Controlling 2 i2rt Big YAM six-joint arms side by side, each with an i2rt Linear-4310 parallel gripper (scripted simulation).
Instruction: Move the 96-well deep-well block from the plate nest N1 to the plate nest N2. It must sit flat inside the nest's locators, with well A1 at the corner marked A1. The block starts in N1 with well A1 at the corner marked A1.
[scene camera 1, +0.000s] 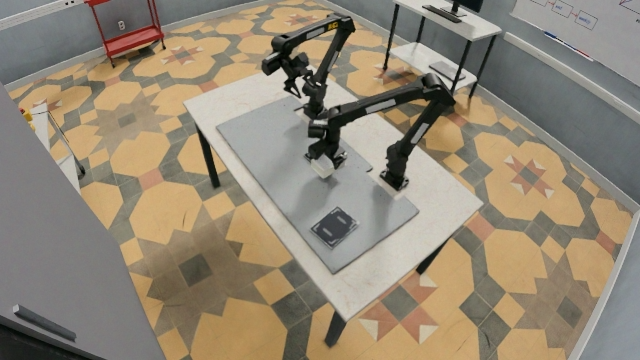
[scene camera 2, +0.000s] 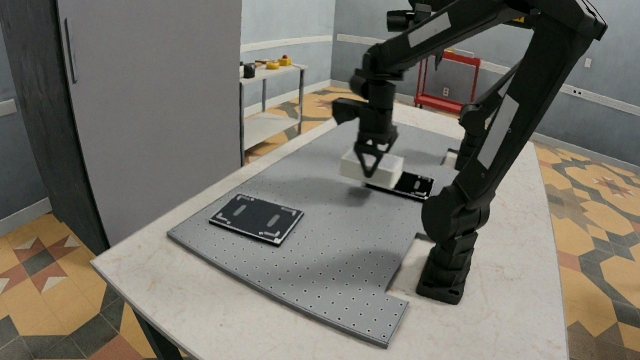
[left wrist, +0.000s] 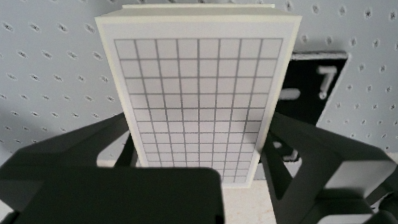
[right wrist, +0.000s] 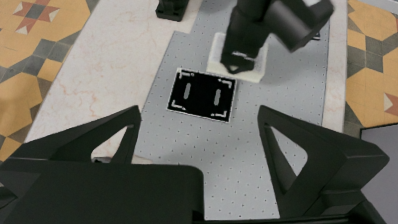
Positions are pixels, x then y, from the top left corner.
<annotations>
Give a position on a white deep-well block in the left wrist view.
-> At 197, 90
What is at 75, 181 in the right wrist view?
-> The right gripper.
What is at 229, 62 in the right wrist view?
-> The left gripper.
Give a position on a black nest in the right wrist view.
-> At 200, 101
</annotations>
